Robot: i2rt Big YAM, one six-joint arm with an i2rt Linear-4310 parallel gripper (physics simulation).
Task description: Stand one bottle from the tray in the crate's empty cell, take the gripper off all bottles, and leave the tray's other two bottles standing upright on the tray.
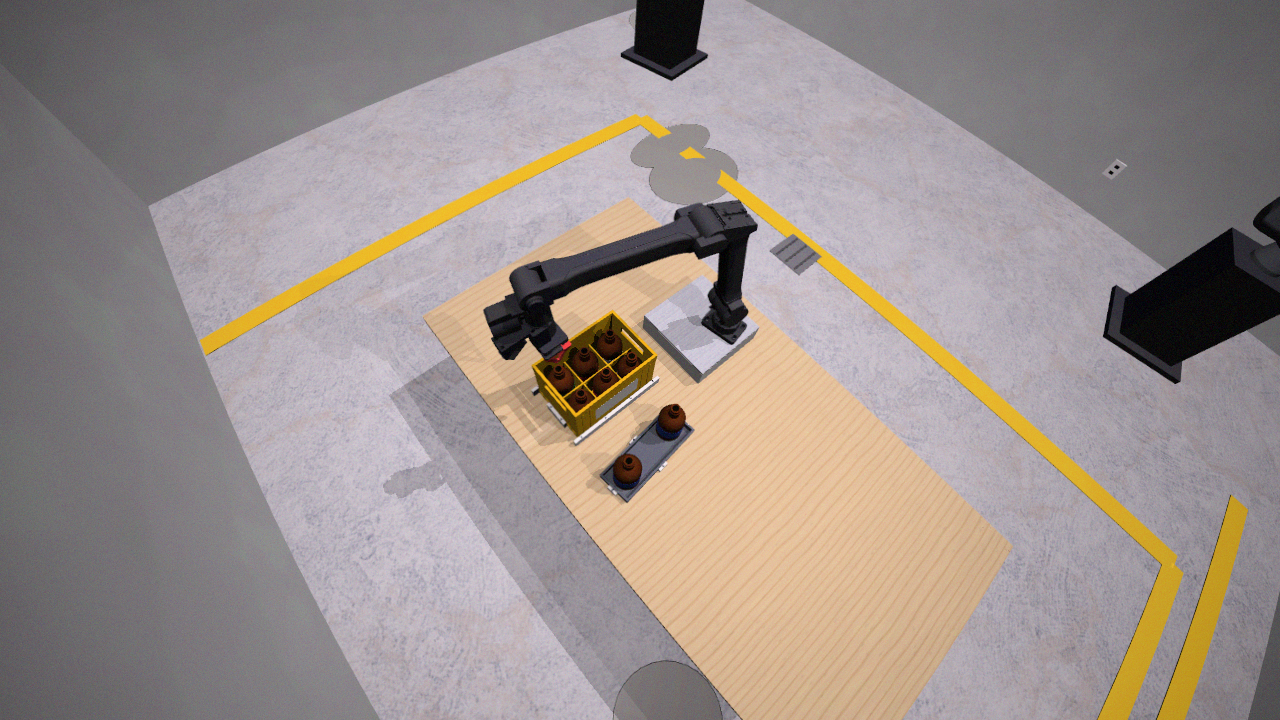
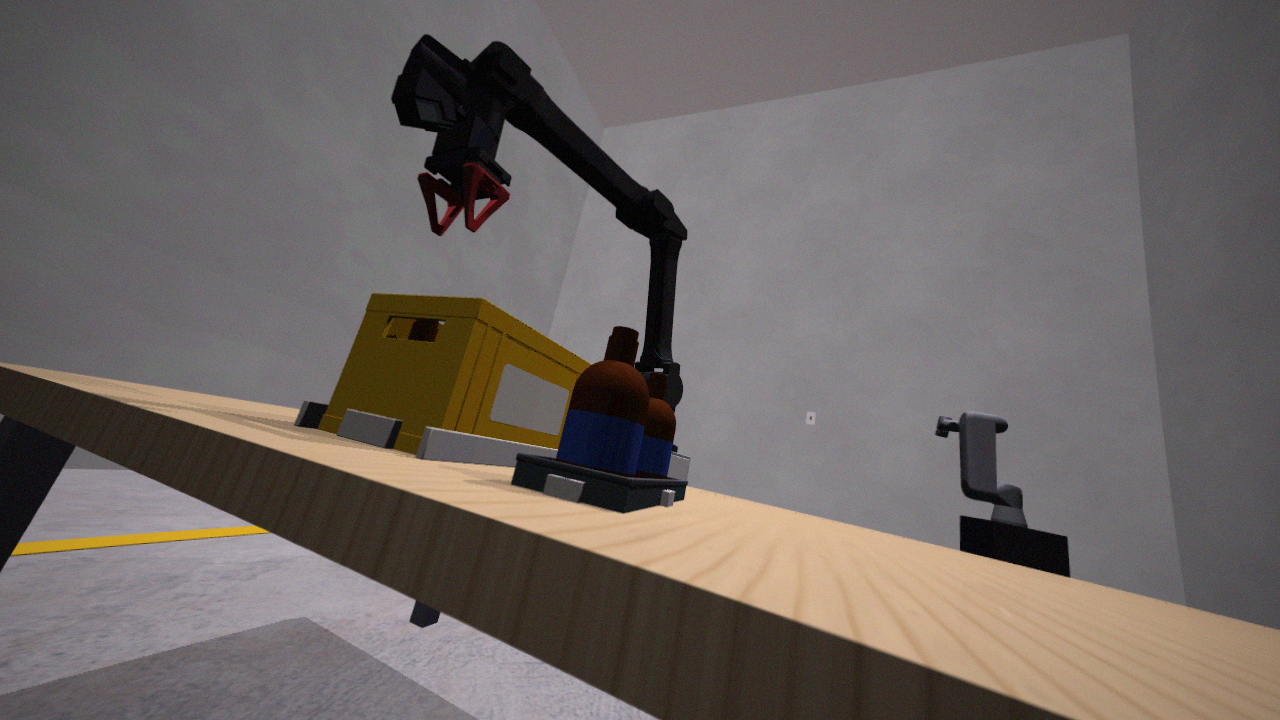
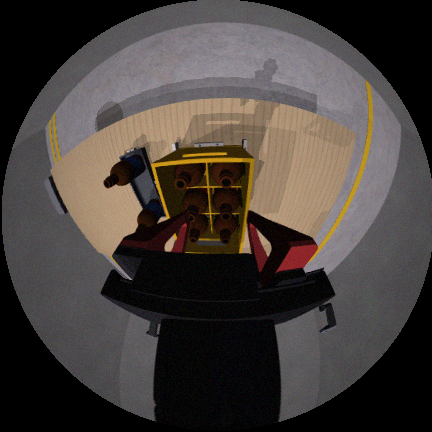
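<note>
The yellow crate stands on the table, and a brown bottle shows in each of its cells. The one in the corner cell stands upright like its neighbours. My gripper is partly open and empty, well above the crate, with its fingers clear of all bottles. The dark tray carries two upright brown bottles with blue labels: one at the end by the table edge, one at the other end.
Low white rails lie along the crate's foot. The arm stands on a pale grey block beside the crate. The tray lies alongside the crate with a narrow gap. Another robot arm stands on a black pedestal away from the table.
</note>
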